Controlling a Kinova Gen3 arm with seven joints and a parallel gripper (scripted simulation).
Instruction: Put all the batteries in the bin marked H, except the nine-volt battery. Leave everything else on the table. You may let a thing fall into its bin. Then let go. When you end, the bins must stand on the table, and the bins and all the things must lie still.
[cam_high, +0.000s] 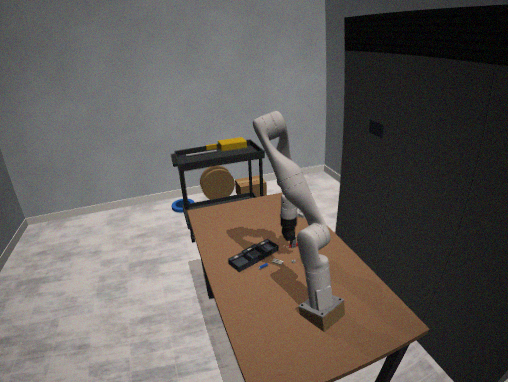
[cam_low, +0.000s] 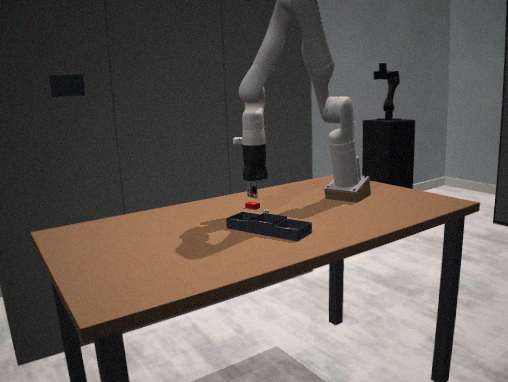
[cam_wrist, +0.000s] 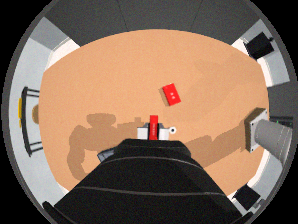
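Right now my hand is 40 mm past the blue battery, 160 mm to the right of it and 70 mm above it. Also, from my hand: red nine-volt battery (30 mm behind, 80 mm to the right, 70 mm below); then red piece (10 mm below); then grey round piece (50 mm behind, 10 mm to the left, 80 mm below).
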